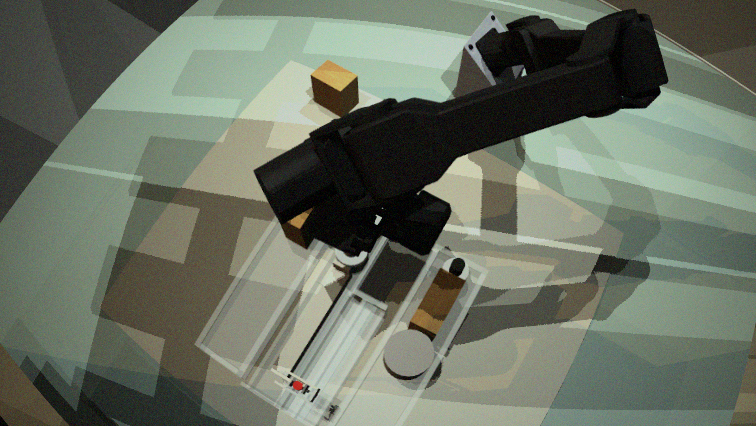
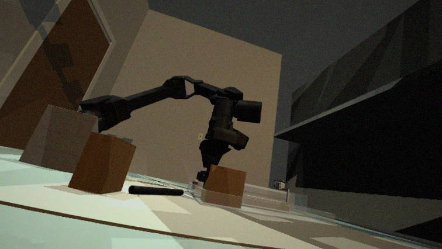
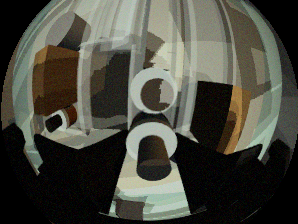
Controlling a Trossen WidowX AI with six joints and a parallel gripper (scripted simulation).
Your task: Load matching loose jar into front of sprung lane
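Right now the dark cylinder is 100 mm to the right of my gripper tip, 80 mm behind it and 50 mm below it. Round my gripper tip: red marker: 220 mm ahead, 70 mm to the left, 20 mm above; grey disc: 140 mm to the left, 100 mm ahead, 20 mm below.
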